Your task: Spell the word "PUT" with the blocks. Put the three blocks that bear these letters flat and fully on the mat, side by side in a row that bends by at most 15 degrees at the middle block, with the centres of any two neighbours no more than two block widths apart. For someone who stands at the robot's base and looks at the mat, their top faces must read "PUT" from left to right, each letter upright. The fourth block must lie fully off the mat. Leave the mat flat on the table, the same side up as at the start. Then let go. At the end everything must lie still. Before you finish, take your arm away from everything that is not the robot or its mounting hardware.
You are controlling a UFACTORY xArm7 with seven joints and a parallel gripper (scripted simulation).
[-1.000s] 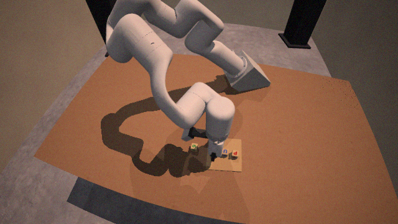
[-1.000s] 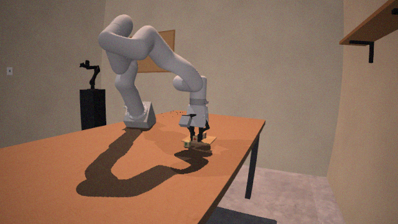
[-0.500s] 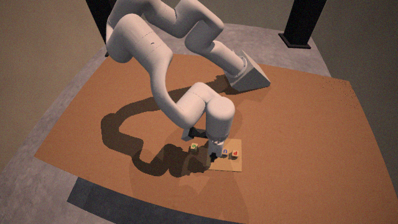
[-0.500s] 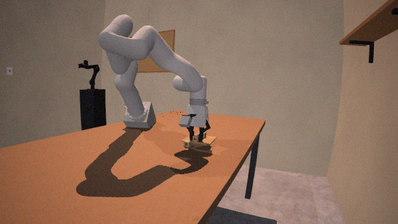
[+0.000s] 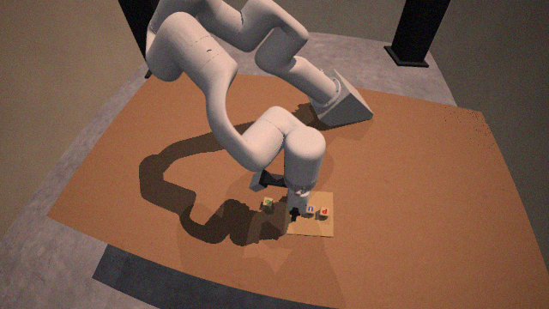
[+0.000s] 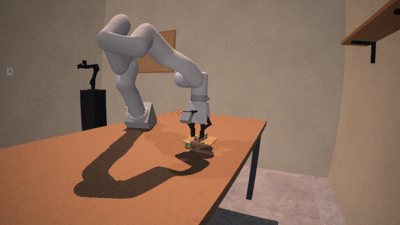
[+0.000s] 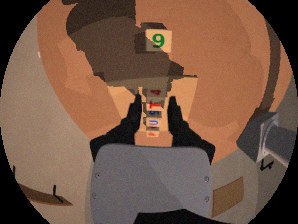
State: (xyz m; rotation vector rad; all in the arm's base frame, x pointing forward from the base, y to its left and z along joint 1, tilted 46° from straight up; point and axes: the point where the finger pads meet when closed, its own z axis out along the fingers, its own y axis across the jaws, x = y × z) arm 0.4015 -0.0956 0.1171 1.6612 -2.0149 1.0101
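The T block is 30 mm below my hand. The rest, counted from my hand: tan mat 40 mm to the left, 40 mm below, 10 mm ahead; P block 80 mm to the left, 30 mm below, 20 mm ahead.
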